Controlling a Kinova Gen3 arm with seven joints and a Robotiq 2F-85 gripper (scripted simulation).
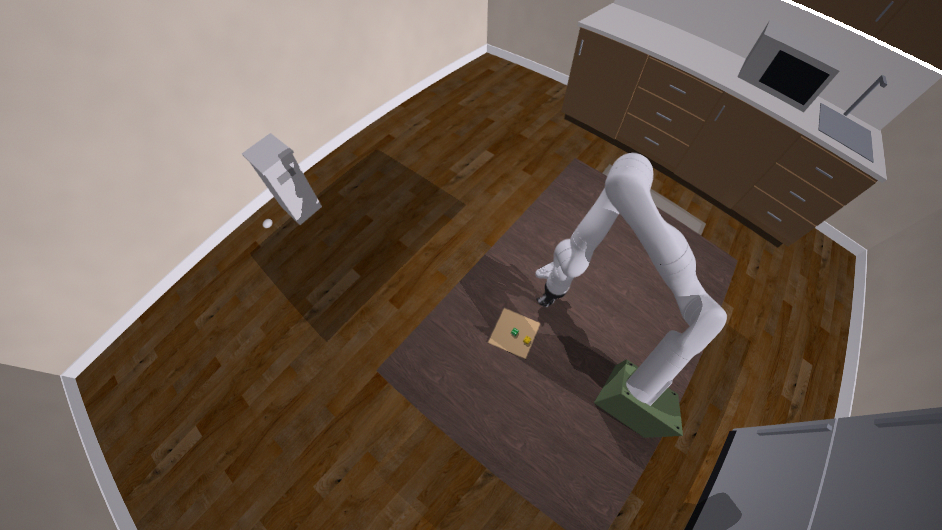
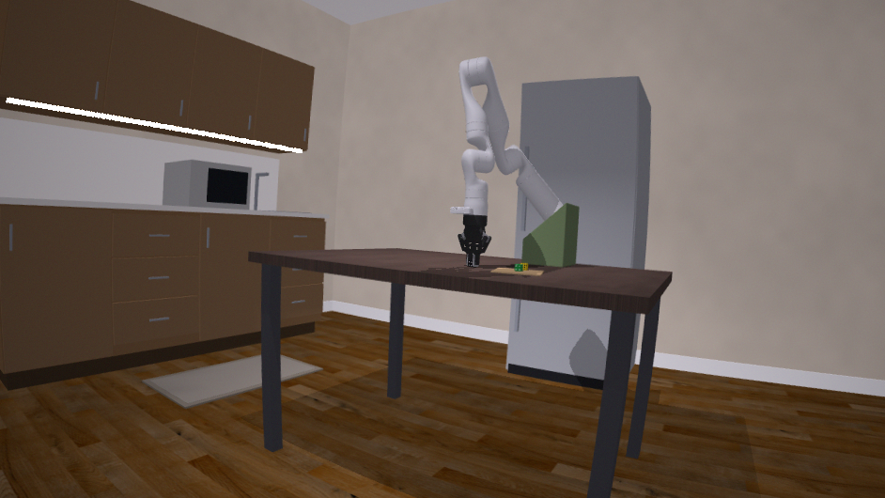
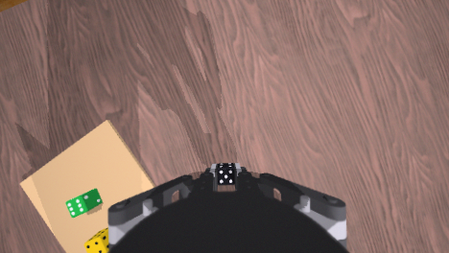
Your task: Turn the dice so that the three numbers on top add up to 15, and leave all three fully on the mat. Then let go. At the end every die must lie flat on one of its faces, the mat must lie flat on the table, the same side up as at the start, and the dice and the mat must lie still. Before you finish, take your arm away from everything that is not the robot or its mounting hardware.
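Right now the black die is 10 mm below my hand. Round my hand: yellow die (160 mm to the left, 30 mm behind, 10 mm below); then green die (170 mm to the left, 20 mm ahead, 10 mm below); then tan mat (170 mm to the left, 20 mm below, 20 mm ahead).
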